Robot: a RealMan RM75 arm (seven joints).
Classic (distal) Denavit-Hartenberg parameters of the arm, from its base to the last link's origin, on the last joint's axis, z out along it. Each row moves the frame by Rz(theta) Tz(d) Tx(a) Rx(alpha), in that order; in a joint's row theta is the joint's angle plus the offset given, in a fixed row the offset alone. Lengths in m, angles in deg.
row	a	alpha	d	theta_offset
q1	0	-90	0.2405	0
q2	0	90	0	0
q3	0	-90	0.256	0
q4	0	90	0	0
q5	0	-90	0.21	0
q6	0	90	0	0
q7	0	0	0.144	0
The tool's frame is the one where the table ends.
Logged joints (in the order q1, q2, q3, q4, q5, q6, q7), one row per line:
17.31 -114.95 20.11 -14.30 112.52 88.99 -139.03
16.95 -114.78 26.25 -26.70 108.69 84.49 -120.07
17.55 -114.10 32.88 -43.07 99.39 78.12 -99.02
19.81 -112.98 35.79 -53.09 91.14 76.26 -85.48
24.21 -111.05 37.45 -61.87 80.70 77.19 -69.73
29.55 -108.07 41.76 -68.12 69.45 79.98 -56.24
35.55 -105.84 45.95 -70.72 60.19 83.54 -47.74
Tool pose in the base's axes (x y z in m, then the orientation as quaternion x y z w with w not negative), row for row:
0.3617 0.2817 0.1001 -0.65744 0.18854 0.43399 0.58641
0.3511 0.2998 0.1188 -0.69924 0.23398 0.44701 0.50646
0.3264 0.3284 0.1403 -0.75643 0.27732 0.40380 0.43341
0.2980 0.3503 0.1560 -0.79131 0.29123 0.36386 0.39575
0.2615 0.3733 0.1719 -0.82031 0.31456 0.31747 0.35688
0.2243 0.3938 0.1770 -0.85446 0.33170 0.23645 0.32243
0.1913 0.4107 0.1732 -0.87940 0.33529 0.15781 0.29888
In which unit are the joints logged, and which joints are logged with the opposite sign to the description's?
The joints are logged in degrees. Opposite sign: q2, q3.
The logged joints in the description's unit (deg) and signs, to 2 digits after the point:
17.31 114.95 -20.11 -14.30 112.52 88.99 -139.03
16.95 114.78 -26.25 -26.70 108.69 84.49 -120.07
17.55 114.10 -32.88 -43.07 99.39 78.12 -99.02
19.81 112.98 -35.79 -53.09 91.14 76.26 -85.48
24.21 111.05 -37.45 -61.87 80.70 77.19 -69.73
29.55 108.07 -41.76 -68.12 69.45 79.98 -56.24
35.55 105.84 -45.95 -70.72 60.19 83.54 -47.74

